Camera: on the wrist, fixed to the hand. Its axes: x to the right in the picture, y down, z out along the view.
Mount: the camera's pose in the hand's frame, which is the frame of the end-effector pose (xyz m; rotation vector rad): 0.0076 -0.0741 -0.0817 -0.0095 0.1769 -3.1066
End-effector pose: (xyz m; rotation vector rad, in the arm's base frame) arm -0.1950 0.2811 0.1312 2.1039 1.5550 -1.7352
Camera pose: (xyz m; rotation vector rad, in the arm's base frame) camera -0.1846 0.3687 0.1978 1.0599 -1.5866 -0.0707
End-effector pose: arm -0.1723 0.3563 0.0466 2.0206 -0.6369 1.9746
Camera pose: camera -0.2099 0.4581 0.0679 0.4233 1.5483 -0.1640
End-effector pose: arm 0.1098 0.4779 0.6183 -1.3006 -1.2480 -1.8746
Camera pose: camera 0.0118 0.4368 0.5879 -1.1137 1.0632 0.6910
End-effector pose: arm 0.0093 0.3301 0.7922 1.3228 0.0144 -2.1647
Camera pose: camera 0.0365 0.4124 0.7235 -0.1015 -1.1046 0.6014
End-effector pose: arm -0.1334 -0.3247 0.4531 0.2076 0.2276 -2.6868
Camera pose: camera -0.1633 -0.2460 0.3814 0.0534 -0.1845 0.4577
